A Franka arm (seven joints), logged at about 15 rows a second.
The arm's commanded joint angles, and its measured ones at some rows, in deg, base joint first. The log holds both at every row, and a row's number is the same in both.
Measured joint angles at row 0:
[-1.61, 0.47, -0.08, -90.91, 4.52, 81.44, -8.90]
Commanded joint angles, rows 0 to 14:
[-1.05, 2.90, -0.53, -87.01, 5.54, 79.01, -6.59]
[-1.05, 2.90, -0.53, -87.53, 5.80, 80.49, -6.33]
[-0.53, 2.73, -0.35, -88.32, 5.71, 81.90, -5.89]
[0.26, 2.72, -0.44, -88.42, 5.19, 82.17, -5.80]
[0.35, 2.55, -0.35, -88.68, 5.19, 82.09, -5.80]
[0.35, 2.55, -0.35, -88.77, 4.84, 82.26, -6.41]
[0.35, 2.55, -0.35, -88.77, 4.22, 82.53, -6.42]
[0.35, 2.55, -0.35, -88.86, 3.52, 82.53, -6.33]
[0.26, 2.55, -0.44, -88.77, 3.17, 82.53, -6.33]
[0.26, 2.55, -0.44, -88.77, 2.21, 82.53, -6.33]
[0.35, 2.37, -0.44, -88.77, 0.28, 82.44, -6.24]
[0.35, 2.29, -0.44, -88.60, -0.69, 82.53, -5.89]
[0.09, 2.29, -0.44, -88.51, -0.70, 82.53, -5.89]
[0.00, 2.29, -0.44, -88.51, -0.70, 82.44, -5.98]
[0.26, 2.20, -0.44, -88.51, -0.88, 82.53, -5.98]
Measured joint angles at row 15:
[-0.22, 2.32, -0.28, -89.09, -0.08, 82.16, -6.88]
